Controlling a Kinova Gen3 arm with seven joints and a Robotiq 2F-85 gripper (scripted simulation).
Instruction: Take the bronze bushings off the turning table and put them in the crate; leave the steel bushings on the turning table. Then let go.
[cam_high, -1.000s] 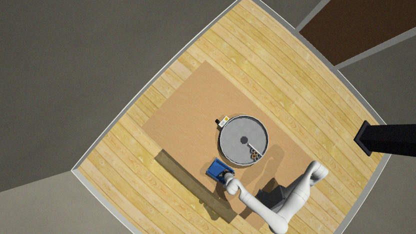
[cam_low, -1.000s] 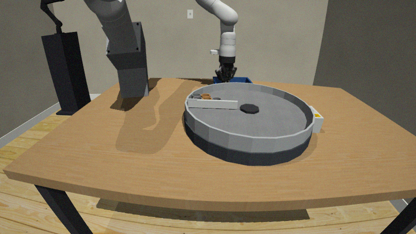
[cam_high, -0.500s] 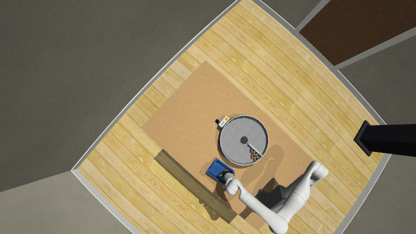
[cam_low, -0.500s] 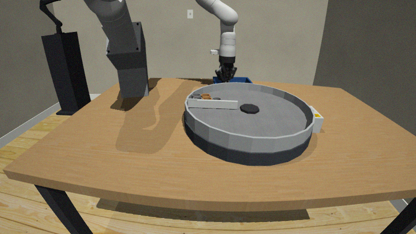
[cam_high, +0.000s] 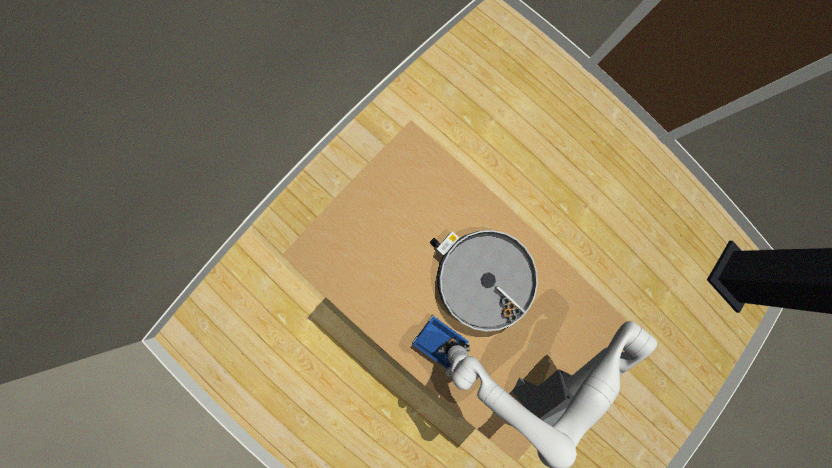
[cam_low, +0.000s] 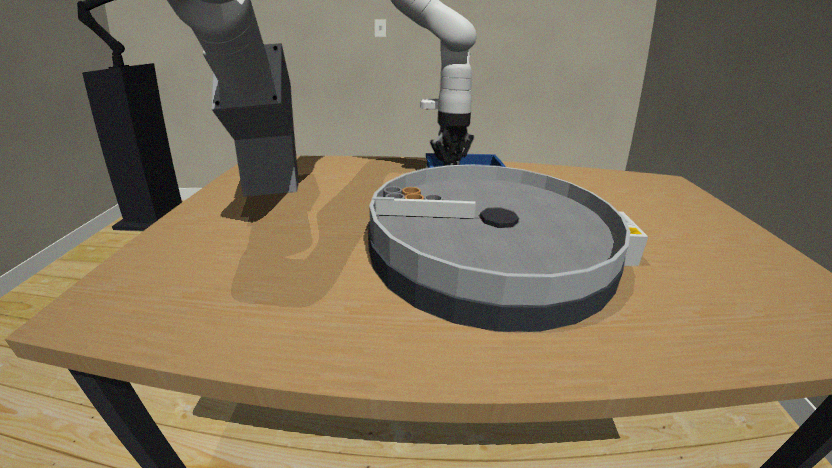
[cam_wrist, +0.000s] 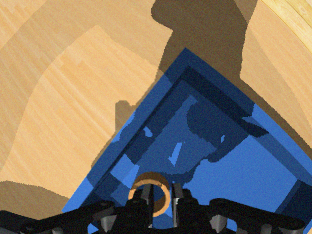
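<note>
The blue crate lies 40 mm ahead of my hand, 20 mm to the left of it and 10 mm below it. Also, from my hand: grey turning table 310 mm to the right, 60 mm ahead, 10 mm above.
</note>
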